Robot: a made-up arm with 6 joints.
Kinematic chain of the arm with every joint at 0, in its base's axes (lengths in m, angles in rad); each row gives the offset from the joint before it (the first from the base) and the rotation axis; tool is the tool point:
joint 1: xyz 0 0 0.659 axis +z
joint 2: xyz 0.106 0 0 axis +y
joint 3: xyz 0 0 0.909 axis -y
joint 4: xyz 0 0 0.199 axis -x
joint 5: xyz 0.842 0 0 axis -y
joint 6: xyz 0.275 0 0 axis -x
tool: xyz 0 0 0
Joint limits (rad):
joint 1: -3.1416..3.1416
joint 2: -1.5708..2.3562
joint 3: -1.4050..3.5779
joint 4: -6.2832..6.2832
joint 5: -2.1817..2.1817
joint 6: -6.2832..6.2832
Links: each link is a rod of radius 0.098 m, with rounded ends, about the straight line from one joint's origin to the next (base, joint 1, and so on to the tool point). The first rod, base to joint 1, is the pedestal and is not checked.
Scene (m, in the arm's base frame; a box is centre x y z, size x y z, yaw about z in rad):
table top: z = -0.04
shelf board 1: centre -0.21 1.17 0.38 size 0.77 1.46 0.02 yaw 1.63
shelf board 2: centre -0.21 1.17 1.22 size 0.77 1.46 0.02 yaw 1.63
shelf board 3: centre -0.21 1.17 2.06 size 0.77 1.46 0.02 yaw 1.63
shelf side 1: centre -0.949 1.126 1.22 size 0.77 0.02 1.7 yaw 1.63
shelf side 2: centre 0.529 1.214 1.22 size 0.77 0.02 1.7 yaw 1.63
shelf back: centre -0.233 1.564 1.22 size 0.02 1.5 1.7 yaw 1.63
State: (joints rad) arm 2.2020 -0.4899 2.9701 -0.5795 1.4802 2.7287
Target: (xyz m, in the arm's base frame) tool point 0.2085 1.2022 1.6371
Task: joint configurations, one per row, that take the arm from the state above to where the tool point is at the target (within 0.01 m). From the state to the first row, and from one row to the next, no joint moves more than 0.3 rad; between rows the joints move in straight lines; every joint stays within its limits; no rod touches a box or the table.
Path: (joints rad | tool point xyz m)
1: 2.1387 -0.4673 2.6755 -0.7041 1.5440 2.7287 | 0.7698 -0.8758 1.0610
2: 2.0753 -0.4447 2.3809 -0.8288 1.6077 2.7287 | 0.7551 -0.9484 1.3724
3: 2.0120 -0.4222 2.0862 -0.9534 1.6715 2.7287 | 0.6862 -0.9305 1.6819
4: 1.9486 -0.3996 1.7916 -1.0780 1.7353 2.7287 | 0.5827 -0.8202 1.9545
5: 1.8853 -0.3770 1.4970 -1.2026 1.7991 2.7287 | 0.4676 -0.6296 2.1602
6: 1.8219 -0.3544 1.2024 -1.3273 1.8628 2.7287 | 0.3622 -0.3833 2.2779
7: 1.7586 -0.3318 0.9077 -1.4519 1.9266 2.7287 | 0.2822 -0.1138 2.2987
8: 1.6953 -0.3093 0.6131 -1.5765 1.9904 2.7287 | 0.2352 0.1430 2.2260
9: 1.6319 -0.2867 0.3185 -1.7012 2.0542 2.7287 | 0.2201 0.3552 2.0748
10: 1.5686 -0.2641 0.0239 -1.8258 2.1179 2.7287 | 0.2284 0.4987 1.8690
11: 1.5052 -0.2415 -0.2707 -1.9504 2.1817 2.7287 | 0.2465 0.5610 1.6371
12: 1.5315 -0.0069 -0.0334 -1.8535 2.1817 2.7287 | 0.2471 0.7782 1.6860
13: 1.5578 0.2277 0.2040 -1.7566 2.1817 2.7287 | 0.2343 0.9960 1.6857
14: 1.5840 0.4624 0.4413 -1.6598 2.1817 2.7287 | 0.2085 1.2022 1.6370

